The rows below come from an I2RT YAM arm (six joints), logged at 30 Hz.
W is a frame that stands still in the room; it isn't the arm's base.
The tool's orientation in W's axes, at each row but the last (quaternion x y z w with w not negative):
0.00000, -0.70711, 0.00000, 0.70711
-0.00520, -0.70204, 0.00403, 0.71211
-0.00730, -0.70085, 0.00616, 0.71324
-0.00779, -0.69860, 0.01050, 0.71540
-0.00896, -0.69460, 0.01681, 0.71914
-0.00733, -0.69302, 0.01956, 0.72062
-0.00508, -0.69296, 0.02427, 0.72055
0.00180, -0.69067, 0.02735, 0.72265
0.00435, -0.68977, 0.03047, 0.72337
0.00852, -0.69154, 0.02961, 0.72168
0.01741, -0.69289, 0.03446, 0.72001
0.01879, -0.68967, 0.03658, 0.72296
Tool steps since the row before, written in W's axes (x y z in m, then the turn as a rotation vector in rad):
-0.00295, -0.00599, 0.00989, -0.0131, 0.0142, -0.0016
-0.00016, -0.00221, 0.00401, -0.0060, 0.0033, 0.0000
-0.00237, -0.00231, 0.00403, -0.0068, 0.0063, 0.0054
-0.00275, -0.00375, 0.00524, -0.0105, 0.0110, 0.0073
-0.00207, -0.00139, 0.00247, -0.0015, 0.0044, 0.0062
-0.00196, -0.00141, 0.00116, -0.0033, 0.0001, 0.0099
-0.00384, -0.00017, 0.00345, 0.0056, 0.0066, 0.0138
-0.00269, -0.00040, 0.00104, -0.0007, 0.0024, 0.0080
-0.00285, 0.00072, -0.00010, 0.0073, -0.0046, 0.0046
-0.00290, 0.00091, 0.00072, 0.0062, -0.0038, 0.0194
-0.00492, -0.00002, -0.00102, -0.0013, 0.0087, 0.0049
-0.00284, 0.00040, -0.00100, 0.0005, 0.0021, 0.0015
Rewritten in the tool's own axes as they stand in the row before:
0.00989, -0.00599, 0.00295, -0.0016, 0.0142, 0.0131
0.00398, -0.00226, 0.00021, 0.0000, 0.0033, 0.0060
0.00394, -0.00239, 0.00244, 0.0054, 0.0062, 0.0069
0.00507, -0.00387, 0.00289, 0.0073, 0.0109, 0.0106
0.00234, -0.00145, 0.00217, 0.0063, 0.0042, 0.0017
0.00103, -0.00142, 0.00203, 0.0098, -0.0002, 0.0037
0.00329, -0.00020, 0.00398, 0.0143, 0.0059, -0.0052
0.00090, -0.00032, 0.00275, 0.0080, 0.0021, 0.0010
-0.00021, 0.00086, 0.00280, 0.0048, -0.0051, -0.0068
0.00063, 0.00105, 0.00288, 0.0195, -0.0047, -0.0051
-0.00120, 0.00037, 0.00486, 0.0051, 0.0087, 0.0009
-0.00112, 0.00065, 0.00275, 0.0016, 0.0020, -0.0006

